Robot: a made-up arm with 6 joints.
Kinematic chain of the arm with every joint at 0, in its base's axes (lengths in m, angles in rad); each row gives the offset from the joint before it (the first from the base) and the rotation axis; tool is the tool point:
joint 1: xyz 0 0 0.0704 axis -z
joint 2: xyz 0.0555 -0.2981 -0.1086 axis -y
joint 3: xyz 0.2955 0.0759 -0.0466 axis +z
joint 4: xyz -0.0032 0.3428 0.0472 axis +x
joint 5: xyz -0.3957 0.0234 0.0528 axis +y
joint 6: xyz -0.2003 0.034 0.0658 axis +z
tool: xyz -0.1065 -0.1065 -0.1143
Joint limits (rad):
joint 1: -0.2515..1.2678
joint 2: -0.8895..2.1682
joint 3: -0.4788..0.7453
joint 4: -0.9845..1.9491
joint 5: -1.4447..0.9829
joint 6: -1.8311..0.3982
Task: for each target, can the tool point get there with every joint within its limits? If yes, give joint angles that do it. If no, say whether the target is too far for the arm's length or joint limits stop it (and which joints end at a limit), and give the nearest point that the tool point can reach.
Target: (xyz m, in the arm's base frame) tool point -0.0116 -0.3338 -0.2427
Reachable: yes | joints 0.1409 0.7620 0.5538 -0.6839 -1.2507 0.2123
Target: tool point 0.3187 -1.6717 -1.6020
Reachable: no: too far | nearest point 0.1014 -0.5320 -0.5101 | short by 1.593 m
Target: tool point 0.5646 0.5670 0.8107
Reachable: no: joint limits stop it (at a limit: joint 2, joint 5) | nearest point 0.2940 0.2952 0.3228 | short by 0.621 m
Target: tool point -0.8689 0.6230 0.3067
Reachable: no: joint limits stop it (at a limit: joint 1, joint 3) | nearest point -0.5144 0.3397 0.1640 | short by 0.476 m
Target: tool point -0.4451 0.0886 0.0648
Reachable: yes | joints 0.1478 -0.3945 0.2454 -0.4861 -0.1574 -1.2618
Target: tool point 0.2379 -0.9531 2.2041
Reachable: no: too far | nearest point 0.0406 -0.3531 0.5193 | short by 1.799 m
